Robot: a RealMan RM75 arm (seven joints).
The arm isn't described. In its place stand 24 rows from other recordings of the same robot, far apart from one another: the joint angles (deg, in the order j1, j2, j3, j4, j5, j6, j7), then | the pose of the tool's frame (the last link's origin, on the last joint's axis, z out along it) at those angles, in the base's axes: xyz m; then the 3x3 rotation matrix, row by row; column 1 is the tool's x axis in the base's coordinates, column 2 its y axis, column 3 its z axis.
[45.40, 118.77, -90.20, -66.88, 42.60, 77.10, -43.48] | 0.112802 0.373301 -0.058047; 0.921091 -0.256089 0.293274; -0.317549 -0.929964 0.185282; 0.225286 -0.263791 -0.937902
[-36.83, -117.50, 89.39, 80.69, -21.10, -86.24, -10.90] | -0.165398 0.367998 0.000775; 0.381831 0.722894 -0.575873; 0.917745 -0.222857 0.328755; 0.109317 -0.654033 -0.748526
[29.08, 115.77, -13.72, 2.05, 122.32, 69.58, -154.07] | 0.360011 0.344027 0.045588; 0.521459 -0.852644 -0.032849; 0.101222 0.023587 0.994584; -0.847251 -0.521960 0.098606
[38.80, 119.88, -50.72, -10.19, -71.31, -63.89, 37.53] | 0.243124 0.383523 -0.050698; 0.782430 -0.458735 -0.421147; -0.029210 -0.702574 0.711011; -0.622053 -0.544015 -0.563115
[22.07, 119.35, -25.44, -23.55, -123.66, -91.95, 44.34] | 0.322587 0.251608 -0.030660; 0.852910 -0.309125 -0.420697; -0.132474 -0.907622 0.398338; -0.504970 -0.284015 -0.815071
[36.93, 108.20, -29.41, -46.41, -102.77, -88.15, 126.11] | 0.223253 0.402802 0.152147; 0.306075 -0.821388 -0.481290; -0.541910 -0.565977 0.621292; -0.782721 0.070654 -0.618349
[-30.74, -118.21, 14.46, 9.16, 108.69, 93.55, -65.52] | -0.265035 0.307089 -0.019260; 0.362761 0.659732 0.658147; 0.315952 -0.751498 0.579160; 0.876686 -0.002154 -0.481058
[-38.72, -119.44, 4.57, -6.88, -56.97, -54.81, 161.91] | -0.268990 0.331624 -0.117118; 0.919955 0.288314 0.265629; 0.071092 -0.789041 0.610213; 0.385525 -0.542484 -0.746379
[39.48, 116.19, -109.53, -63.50, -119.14, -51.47, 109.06] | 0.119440 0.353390 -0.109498; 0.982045 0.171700 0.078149; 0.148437 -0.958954 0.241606; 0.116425 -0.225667 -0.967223
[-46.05, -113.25, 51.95, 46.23, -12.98, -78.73, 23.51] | -0.280180 0.405919 0.055713; 0.286056 0.756602 -0.587984; 0.956965 -0.194264 0.215592; 0.048893 -0.624351 -0.779612
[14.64, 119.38, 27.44, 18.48, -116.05, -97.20, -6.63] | 0.287123 0.250057 -0.006184; 0.657257 -0.624130 -0.422463; 0.447415 -0.127963 0.885125; -0.606492 -0.770771 0.195140
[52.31, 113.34, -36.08, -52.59, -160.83, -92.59, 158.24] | 0.215368 0.417379 0.080485; 0.217520 -0.924386 0.313361; -0.957463 -0.139715 0.252478; -0.189606 -0.354951 -0.915456
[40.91, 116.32, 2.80, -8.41, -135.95, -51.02, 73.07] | 0.320109 0.382551 -0.038553; 0.542883 -0.839005 -0.036728; -0.574658 -0.403017 0.712282; -0.612410 -0.365580 -0.700932
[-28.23, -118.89, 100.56, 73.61, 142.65, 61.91, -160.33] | -0.177871 0.345038 -0.072390; 0.748738 0.587959 -0.306098; 0.662828 -0.669036 0.336227; -0.007103 -0.454637 -0.890649
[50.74, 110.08, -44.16, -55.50, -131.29, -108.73, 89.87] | 0.146729 0.388142 0.084843; 0.997699 0.003502 -0.067708; 0.006415 -0.999061 0.042842; -0.067495 -0.043178 -0.996785
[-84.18, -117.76, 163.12, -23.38, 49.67, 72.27, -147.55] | -0.151580 0.445265 -0.014234; 0.402660 0.708409 -0.579674; 0.899894 -0.422250 0.109071; -0.167500 -0.565563 -0.807516
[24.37, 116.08, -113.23, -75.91, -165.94, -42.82, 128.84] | 0.190760 0.361624 -0.066195; 0.856652 0.388439 0.339503; 0.093675 -0.764267 0.638061; 0.507318 -0.514793 -0.691098
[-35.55, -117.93, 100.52, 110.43, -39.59, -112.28, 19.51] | -0.075033 0.253861 -0.002111; 0.845083 0.224228 -0.485341; 0.301332 -0.949637 0.085952; -0.441625 -0.218885 -0.870090
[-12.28, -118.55, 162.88, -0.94, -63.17, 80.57, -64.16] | -0.382080 0.225308 -0.011798; 0.022096 0.990430 0.136233; 0.224736 -0.137699 0.964641; 0.974169 0.009302 -0.225628
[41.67, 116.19, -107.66, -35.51, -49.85, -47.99, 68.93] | 0.130978 0.382002 -0.098528; 0.841576 -0.288805 -0.456444; -0.124437 -0.925986 0.356463; -0.525609 -0.243192 -0.815225
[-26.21, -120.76, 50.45, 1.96, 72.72, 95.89, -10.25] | -0.257429 0.266083 -0.053177; 0.668248 0.240032 0.704151; -0.343505 -0.740021 0.578250; 0.659885 -0.628294 -0.412065
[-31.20, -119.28, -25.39, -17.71, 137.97, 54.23, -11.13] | -0.254494 0.323047 -0.115252; 0.809708 0.485715 0.329324; 0.086949 -0.654294 0.751225; 0.580356 -0.579639 -0.572019
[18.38, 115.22, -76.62, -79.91, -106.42, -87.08, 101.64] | 0.178404 0.304971 0.020035; 0.968258 -0.149099 -0.200614; -0.116016 -0.978996 0.167654; -0.221397 -0.139058 -0.965218
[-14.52, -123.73, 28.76, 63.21, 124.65, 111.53, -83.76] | -0.302298 0.230744 0.054422; 0.794242 0.517979 0.317611; 0.419818 -0.845717 0.329417; 0.439240 -0.128298 -0.889161
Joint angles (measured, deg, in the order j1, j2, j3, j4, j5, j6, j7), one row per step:
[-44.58, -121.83, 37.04, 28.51, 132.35, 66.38, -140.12]
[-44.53, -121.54, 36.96, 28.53, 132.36, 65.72, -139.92]
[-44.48, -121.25, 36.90, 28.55, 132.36, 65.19, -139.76]
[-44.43, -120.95, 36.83, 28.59, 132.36, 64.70, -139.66]
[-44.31, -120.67, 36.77, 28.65, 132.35, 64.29, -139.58]
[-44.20, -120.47, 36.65, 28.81, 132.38, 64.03, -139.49]
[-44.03, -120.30, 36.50, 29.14, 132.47, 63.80, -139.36]
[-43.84, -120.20, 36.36, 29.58, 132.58, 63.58, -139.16]
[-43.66, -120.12, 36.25, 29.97, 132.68, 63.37, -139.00]
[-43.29, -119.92, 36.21, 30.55, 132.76, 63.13, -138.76]
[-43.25, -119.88, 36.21, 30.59, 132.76, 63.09, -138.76]
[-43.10, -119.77, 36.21, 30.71, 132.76, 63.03, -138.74]
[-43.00, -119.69, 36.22, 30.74, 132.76, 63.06, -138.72]
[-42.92, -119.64, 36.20, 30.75, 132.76, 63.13, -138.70]
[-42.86, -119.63, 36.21, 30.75, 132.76, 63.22, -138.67]
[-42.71, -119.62, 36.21, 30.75, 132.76, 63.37, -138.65]
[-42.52, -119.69, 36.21, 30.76, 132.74, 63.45, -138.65]
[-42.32, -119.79, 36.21, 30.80, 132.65, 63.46, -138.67]
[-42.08, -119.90, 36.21, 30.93, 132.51, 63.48, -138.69]
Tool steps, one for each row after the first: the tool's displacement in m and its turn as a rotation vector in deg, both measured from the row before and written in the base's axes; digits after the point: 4 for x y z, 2 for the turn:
[-0.0024, 0.0023, 0.0029, 0.82, 0.57, 0.08]
[-0.0022, 0.0020, 0.0028, 0.71, 0.50, 0.07]
[-0.0021, 0.0020, 0.0030, 0.70, 0.47, 0.11]
[-0.0024, 0.0015, 0.0029, 0.63, 0.41, 0.16]
[-0.0018, 0.0012, 0.0026, 0.54, 0.32, 0.08]
[-0.0020, 0.0013, 0.0030, 0.62, 0.40, 0.01]
[-0.0017, 0.0012, 0.0029, 0.63, 0.44, -0.09]
[-0.0016, 0.0009, 0.0025, 0.56, 0.40, -0.06]
[-0.0031, 0.0010, 0.0042, 0.78, 0.64, -0.06]
[-0.0004, 0.0001, 0.0005, 0.09, 0.06, 0.03]
[-0.0014, 0.0001, 0.0014, 0.22, 0.17, 0.09]
[-0.0009, -0.0002, 0.0007, 0.05, 0.07, 0.05]
[-0.0006, -0.0003, 0.0004, 0.00, 0.00, 0.05]
[-0.0003, -0.0004, 0.0000, -0.07, -0.02, 0.00]
[-0.0009, -0.0009, -0.0001, -0.12, -0.06, 0.09]
[-0.0009, -0.0012, -0.0006, -0.10, -0.10, 0.16]
[-0.0008, -0.0010, -0.0006, 0.00, -0.15, 0.20]
[-0.0008, -0.0010, -0.0003, 0.08, -0.17, 0.19]

